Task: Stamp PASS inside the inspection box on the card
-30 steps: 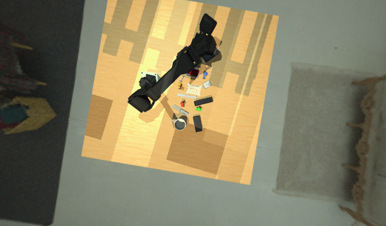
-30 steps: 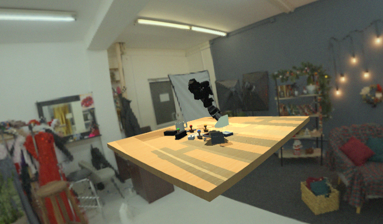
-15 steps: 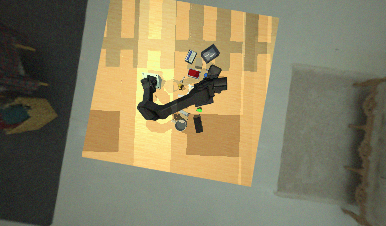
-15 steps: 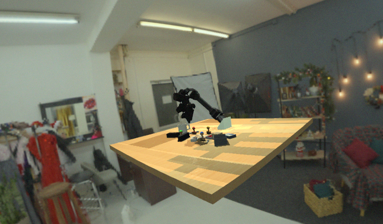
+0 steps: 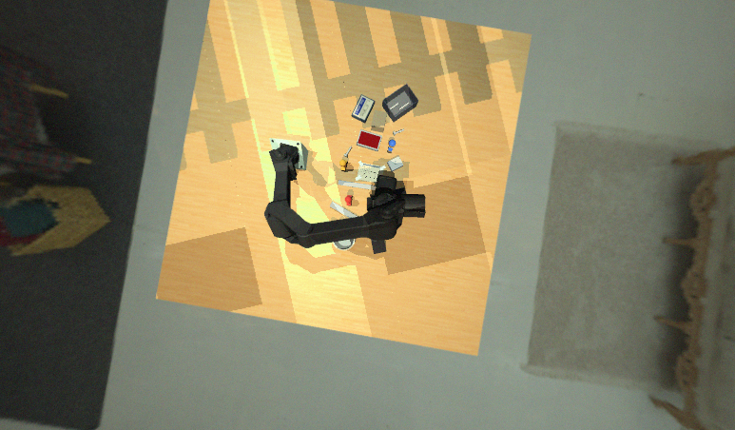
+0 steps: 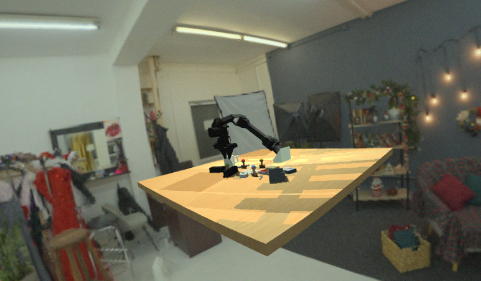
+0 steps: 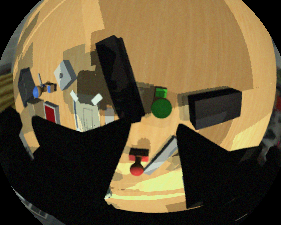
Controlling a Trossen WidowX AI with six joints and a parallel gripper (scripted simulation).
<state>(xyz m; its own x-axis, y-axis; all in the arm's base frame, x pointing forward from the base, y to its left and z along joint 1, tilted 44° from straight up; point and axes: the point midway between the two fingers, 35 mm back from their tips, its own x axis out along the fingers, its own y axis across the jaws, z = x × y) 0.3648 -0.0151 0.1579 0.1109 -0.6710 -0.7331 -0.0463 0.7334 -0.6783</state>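
Now: gripper tip 1 cm to the left of the green-knobbed PASS stamp and 7 cm above it. From my gripper tip the other things lie so: red stamp 12 cm behind, 7 cm below; grey bar 13 cm behind, 5 cm to the right, 8 cm below; white card 7 cm behind, 13 cm to the left, 9 cm below.
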